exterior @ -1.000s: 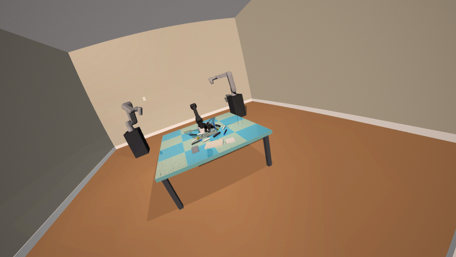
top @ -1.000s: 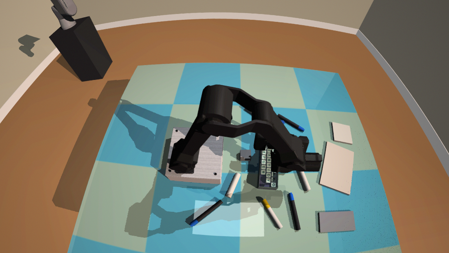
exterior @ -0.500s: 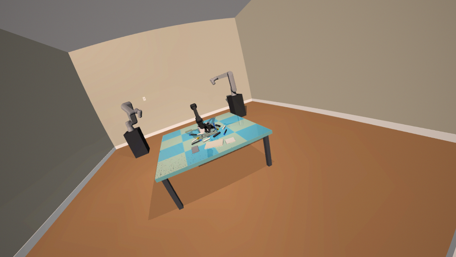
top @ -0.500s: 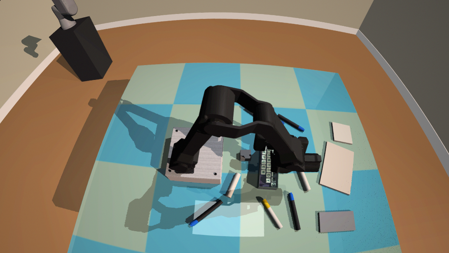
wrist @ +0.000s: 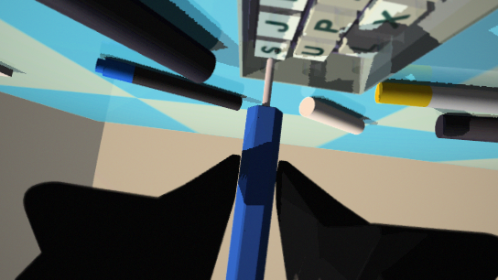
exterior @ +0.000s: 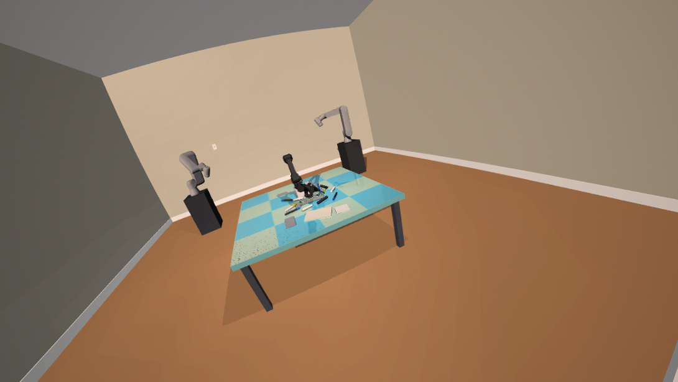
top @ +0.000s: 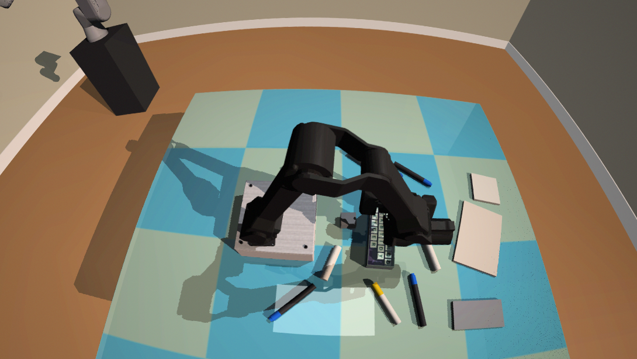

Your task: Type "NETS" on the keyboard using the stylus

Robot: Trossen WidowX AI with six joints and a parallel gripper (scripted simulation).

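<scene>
My gripper tip is 10 mm above the stylus. From my gripper tip the other things lie so: grey cube (120 mm behind, 60 mm to the right, 60 mm below); grey pad (210 mm ahead, 360 mm to the right, 70 mm below).
</scene>
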